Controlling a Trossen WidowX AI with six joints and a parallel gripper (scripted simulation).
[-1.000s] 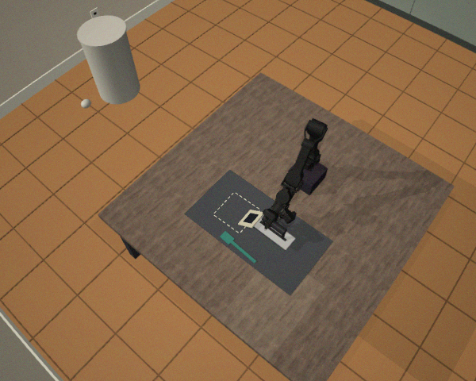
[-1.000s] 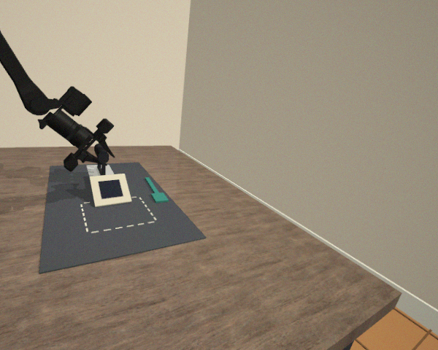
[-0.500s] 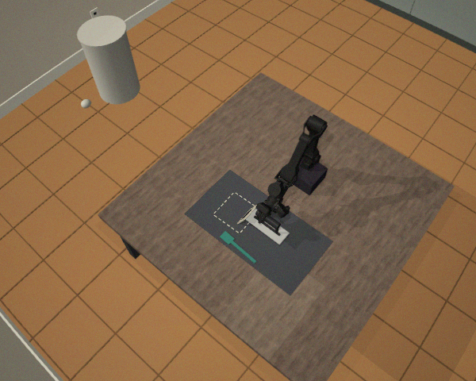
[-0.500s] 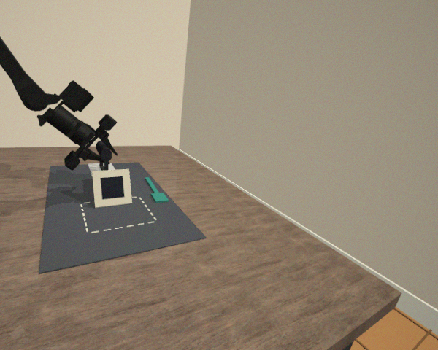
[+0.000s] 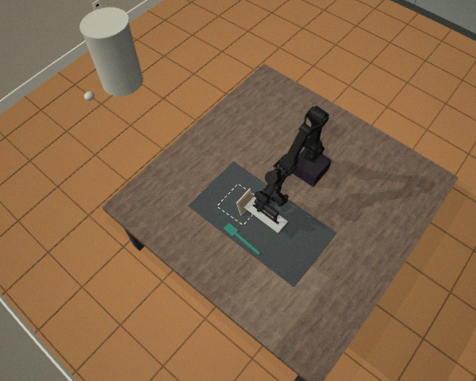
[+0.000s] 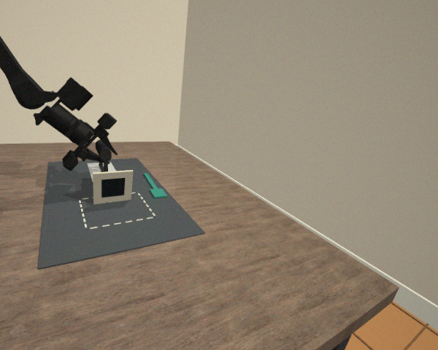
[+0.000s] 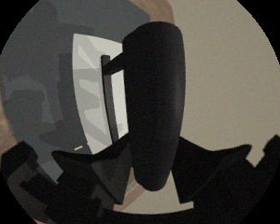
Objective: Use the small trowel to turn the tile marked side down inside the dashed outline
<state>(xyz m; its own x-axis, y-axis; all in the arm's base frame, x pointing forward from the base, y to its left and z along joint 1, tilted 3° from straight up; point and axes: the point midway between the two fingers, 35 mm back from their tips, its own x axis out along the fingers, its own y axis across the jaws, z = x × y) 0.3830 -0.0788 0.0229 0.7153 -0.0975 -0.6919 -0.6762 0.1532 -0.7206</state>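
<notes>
Right now the grey mat is 12 cm below my gripper tip, 1 cm to the left of it and 1 cm behind it. Round my gripper tip: tile: 10 cm to the right, 6 cm below, 4 cm behind; then teal trowel: 12 cm ahead, 10 cm below, 4 cm to the right.
</notes>
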